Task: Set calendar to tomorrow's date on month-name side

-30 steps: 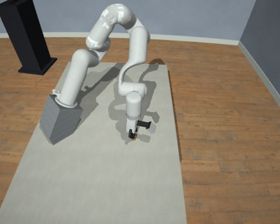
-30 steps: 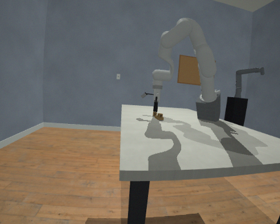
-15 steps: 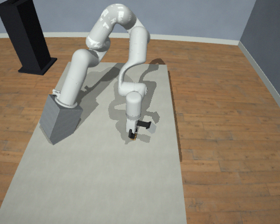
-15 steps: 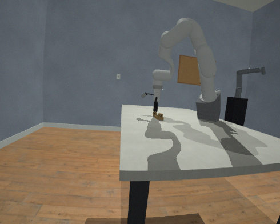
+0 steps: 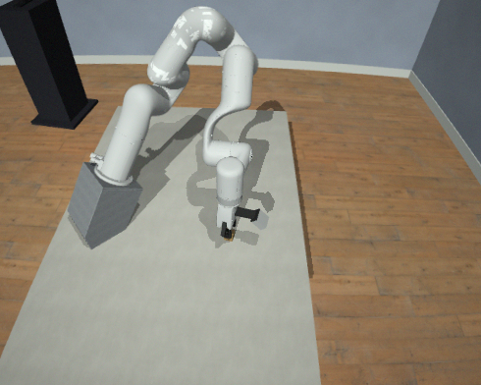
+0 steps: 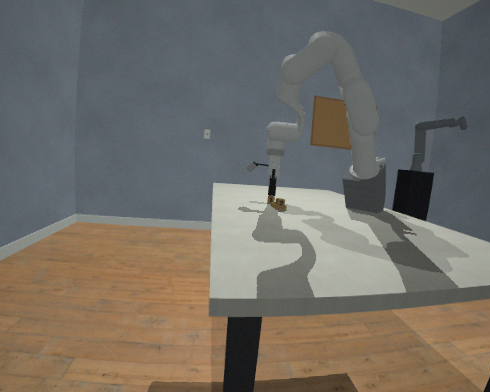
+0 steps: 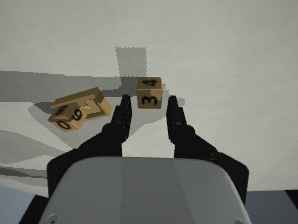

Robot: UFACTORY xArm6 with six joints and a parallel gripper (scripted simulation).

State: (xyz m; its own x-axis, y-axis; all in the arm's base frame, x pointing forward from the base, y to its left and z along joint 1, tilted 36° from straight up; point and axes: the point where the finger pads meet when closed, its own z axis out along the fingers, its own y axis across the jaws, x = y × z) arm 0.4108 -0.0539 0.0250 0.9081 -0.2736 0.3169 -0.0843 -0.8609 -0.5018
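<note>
Now: hand 40 mm above the wooden digit cube. Also, from my hand: wooden calendar tray (20 mm behind, 100 mm to the left, 50 mm below).
</note>
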